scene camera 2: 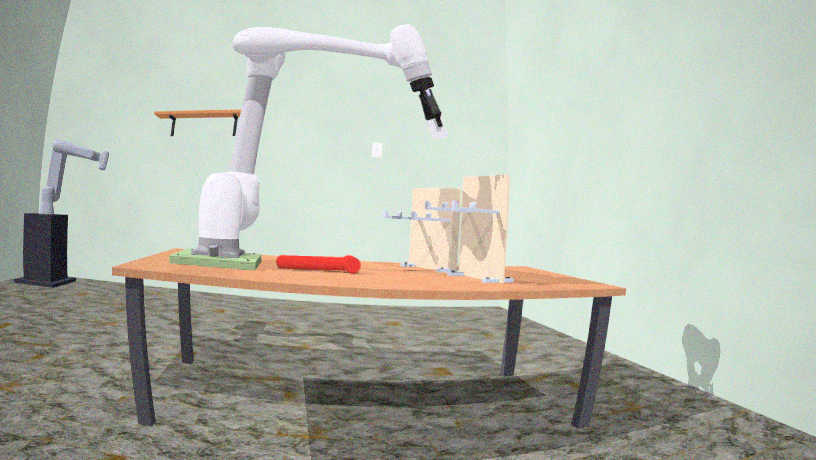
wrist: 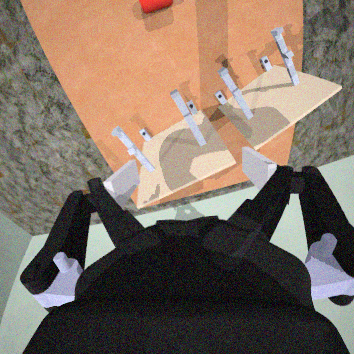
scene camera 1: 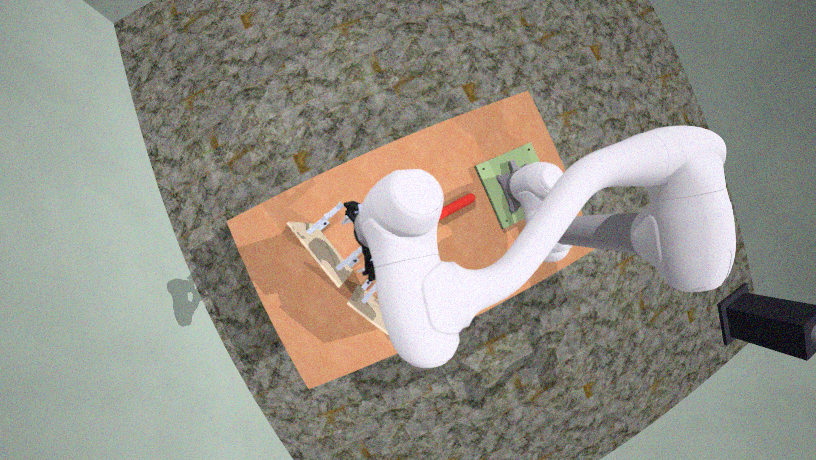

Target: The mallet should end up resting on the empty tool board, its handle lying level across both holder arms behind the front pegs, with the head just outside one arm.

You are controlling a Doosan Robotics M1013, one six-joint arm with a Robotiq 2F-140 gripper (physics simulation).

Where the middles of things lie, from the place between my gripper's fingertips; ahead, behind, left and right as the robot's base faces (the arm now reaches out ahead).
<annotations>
I see the red mallet (scene camera 2: 349, 263) 37 cm behind my hand, 2 cm to the left of it and 42 cm below it.
</annotations>
